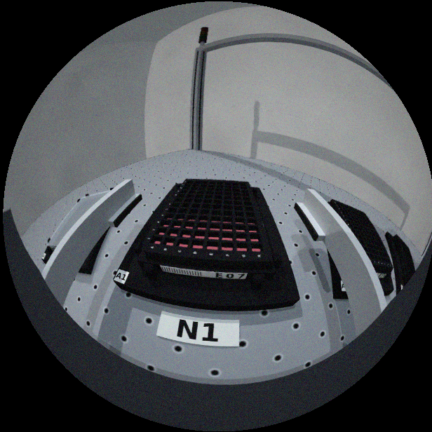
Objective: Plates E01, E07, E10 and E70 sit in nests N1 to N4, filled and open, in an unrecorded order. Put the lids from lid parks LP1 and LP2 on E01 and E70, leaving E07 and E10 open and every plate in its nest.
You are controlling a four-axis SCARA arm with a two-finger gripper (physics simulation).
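A black open plate [210,215] labelled E07 sits in the black nest [210,292] behind the N1 label, its near wells showing pink-red filling. My gripper [216,189] is open and empty, with one finger to the left and one to the right of this plate, above the deck. Another black plate [362,237] shows at the right, partly behind the right finger; its label is not readable. A pale, clear lid-like piece [75,215] shows at the left, partly behind the left finger, on a dark holder.
The deck [215,357] is light grey with rows of holes. The N1 label [198,329] lies in front of the nest. Another dark nest or plate [402,257] stands at the far right. A post [198,100] with a dark signal lamp [203,35] rises at the back.
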